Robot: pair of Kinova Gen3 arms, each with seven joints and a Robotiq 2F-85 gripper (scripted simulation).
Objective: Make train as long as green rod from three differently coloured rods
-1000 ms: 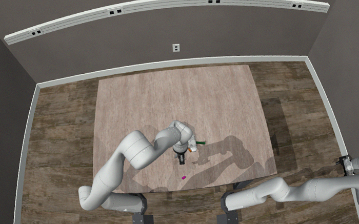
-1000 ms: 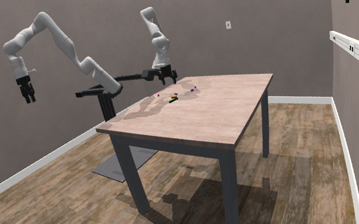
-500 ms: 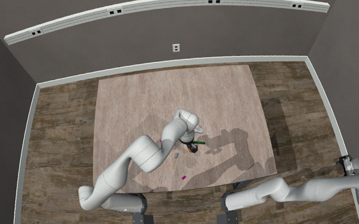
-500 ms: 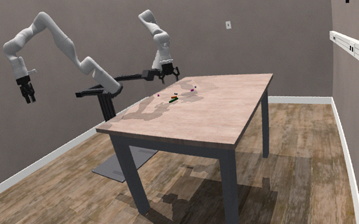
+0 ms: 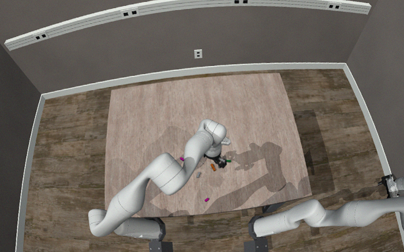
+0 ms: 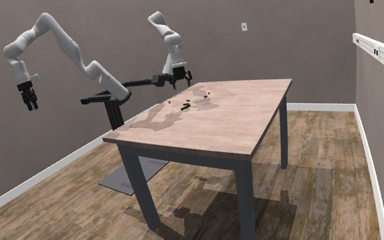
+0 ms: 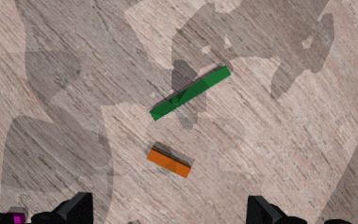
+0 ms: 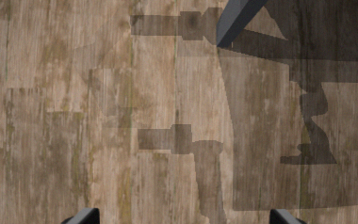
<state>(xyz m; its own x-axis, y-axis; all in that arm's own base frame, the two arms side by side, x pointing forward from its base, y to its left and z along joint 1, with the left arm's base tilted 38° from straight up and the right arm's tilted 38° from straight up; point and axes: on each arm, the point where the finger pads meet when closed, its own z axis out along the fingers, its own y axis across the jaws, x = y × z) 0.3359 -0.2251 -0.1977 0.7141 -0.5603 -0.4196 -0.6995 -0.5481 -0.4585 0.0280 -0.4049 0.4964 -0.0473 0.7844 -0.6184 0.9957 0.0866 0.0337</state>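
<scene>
My left gripper is now 4 cm short of the blue rod, 24 cm to the right of it and 11 cm above it. Also, from my left hand: orange rod: 1 cm ahead, 11 cm below; then grey rod: 3 cm behind, 7 cm to the left, 11 cm below; then green rod: 4 cm ahead, 6 cm to the right, 11 cm below.
</scene>
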